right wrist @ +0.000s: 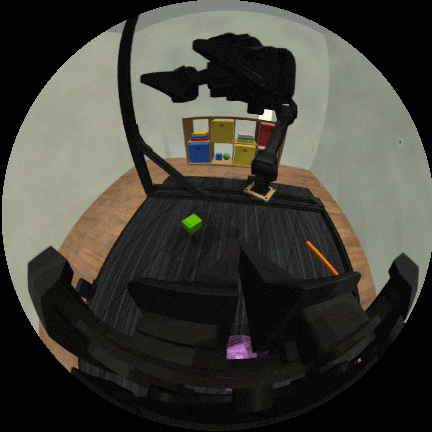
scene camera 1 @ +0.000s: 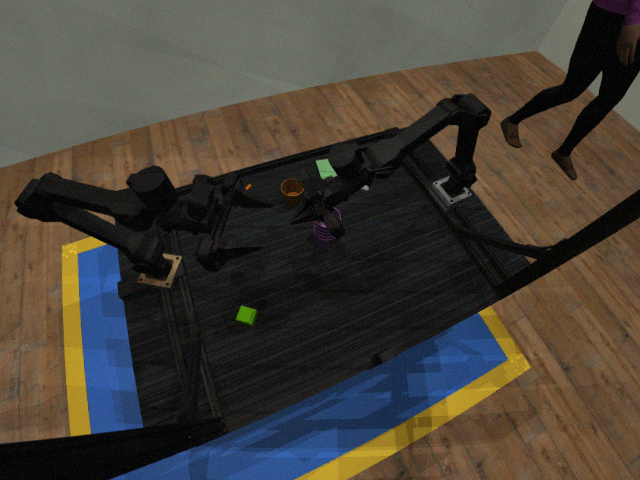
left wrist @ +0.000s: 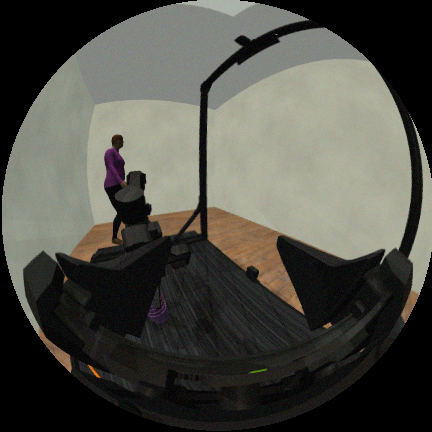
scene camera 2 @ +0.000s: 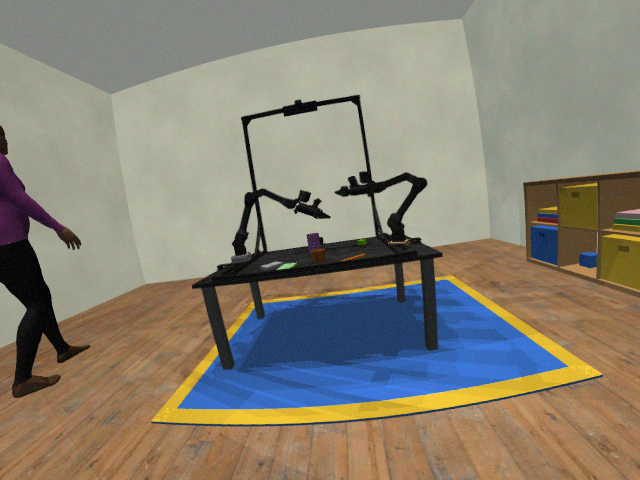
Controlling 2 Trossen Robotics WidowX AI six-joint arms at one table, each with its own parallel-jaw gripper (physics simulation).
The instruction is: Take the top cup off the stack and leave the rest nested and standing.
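Frame: origin at the left arm's base, x left, y back, z up, level; centimetres.
Where they show: left gripper, fingertip midpoint: (right wrist: 159,63) (scene camera 1: 267,225) (left wrist: 224,241) (scene camera 2: 338,192); right gripper, fingertip midpoint: (right wrist: 237,244) (scene camera 1: 290,223) (left wrist: 158,308) (scene camera 2: 330,217); left arm's base, link origin: (right wrist: 260,189) (scene camera 1: 159,268) (scene camera 2: 399,240); right arm's base, link origin: (scene camera 1: 452,188) (scene camera 2: 240,254).
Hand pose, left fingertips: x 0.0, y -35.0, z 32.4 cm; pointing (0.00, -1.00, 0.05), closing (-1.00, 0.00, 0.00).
Note:
Each offset is from my left fingertips to the centre of the thing.
A stack of nested purple cups @[dx +18.8, dy -10.4, dz -28.8 cm] (scene camera 1: 323,234) (scene camera 2: 313,241) (left wrist: 158,312) (right wrist: 240,348) stands upright on the table, several rims showing as rings. In scene camera 1 the right arm covers part of it. My right gripper (scene camera 1: 293,222) (scene camera 2: 328,217) (right wrist: 237,244) is shut with nothing between its fingers. In scene camera 2 its tips are above the stack's height and to the right of it. My left gripper (scene camera 1: 265,227) (scene camera 2: 337,192) (left wrist: 224,241) is open and empty, raised over the table away from the stack.
An orange cup @[dx +33.1, dy +2.3, dz -32.1 cm] (scene camera 1: 292,191) (scene camera 2: 317,255) stands near the stack. A green block @[dx -8.7, dy +7.0, dz -33.9 cm] (scene camera 1: 246,315) (right wrist: 192,223), an orange stick @[dx +29.4, dy +20.4, dz -34.8 cm] (scene camera 2: 353,257) (right wrist: 322,258), a light green sheet @[dx +47.1, dy -8.6, dz -34.8 cm] (scene camera 1: 325,168) (scene camera 2: 286,266) and a whitish sheet @[dx +46.1, dy -20.8, dz -34.5 cm] (scene camera 2: 270,265) lie on the table. A black frame (scene camera 2: 248,160) rises at the table's edge.

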